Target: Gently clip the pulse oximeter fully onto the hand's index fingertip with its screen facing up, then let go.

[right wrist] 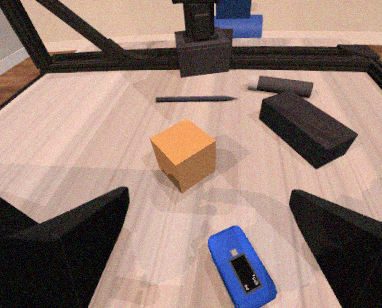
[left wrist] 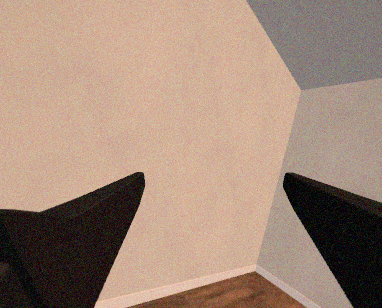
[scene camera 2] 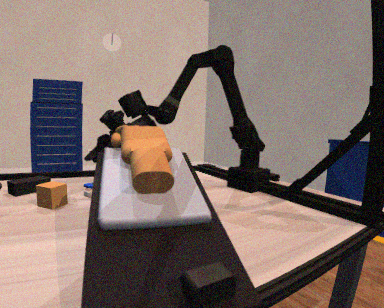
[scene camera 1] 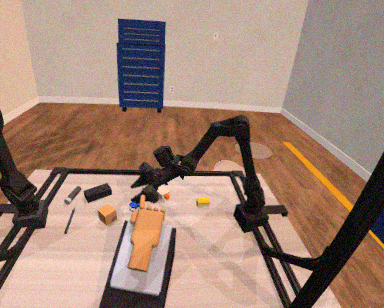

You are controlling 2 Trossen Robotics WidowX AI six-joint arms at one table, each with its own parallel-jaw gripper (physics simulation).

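Places are measured from the left arm's base along level axes (x left, y back, z up), in centimetres.
Where they show: left gripper, fingertip midpoint: (left wrist: pixel 212 178); right gripper, fingertip midpoint: (right wrist: pixel 210 196) (scene camera 2: pixel 88 160) (scene camera 1: pixel 131 194); left arm's base at its link origin: (right wrist: pixel 200 35) (scene camera 1: pixel 29 209); right arm's base at its link origin: (scene camera 2: pixel 249 168) (scene camera 1: pixel 252 210).
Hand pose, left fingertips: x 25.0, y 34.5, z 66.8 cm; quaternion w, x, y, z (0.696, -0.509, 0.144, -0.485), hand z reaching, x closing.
Each offset is from my left fingertips to the centre of the thing. "spot": to the spot under its first point.
The blue pulse oximeter @(dz -71.0, dx -28.0, dy -75.2 cm) (scene camera 1: pixel 133 205) (scene camera 2: pixel 88 185) (right wrist: pixel 242 270) lies on the table just left of the hand's fingers in scene camera 1, its dark screen facing up in the right wrist view. The orange hand (scene camera 1: pixel 146 230) (scene camera 2: pixel 147 145) rests on a pale pad @(spot: dz -63.7, dx -66.3, dy -72.3 cm) (scene camera 1: pixel 150 280) (scene camera 2: pixel 155 215), its index finger (scene camera 1: pixel 142 201) extended. My right gripper (scene camera 1: pixel 133 194) (right wrist: pixel 210 196) is open and empty, tilted downward above the oximeter; in scene camera 2 the hand partly hides it. The oximeter shows low between its fingers in the right wrist view. My left gripper (left wrist: pixel 212 178) is open and empty, facing the wall.
An orange cube @(dz -70.2, dx -31.1, dy -63.1 cm) (scene camera 1: pixel 107 214) (scene camera 2: pixel 52 195) (right wrist: pixel 182 155), a black box @(dz -70.9, dx -15.4, dy -60.1 cm) (scene camera 1: pixel 97 192) (scene camera 2: pixel 28 185) (right wrist: pixel 307 127), a grey cylinder @(dz -71.4, dx -13.9, dy -49.3 cm) (scene camera 1: pixel 73 195) (right wrist: pixel 285 86) and a dark pen @(dz -72.2, dx -28.0, dy -48.8 cm) (scene camera 1: pixel 69 221) (right wrist: pixel 195 99) lie on the table. A yellow block @(dz -71.1, dx -33.5, dy -103.4 cm) (scene camera 1: pixel 202 201) lies right of the hand.
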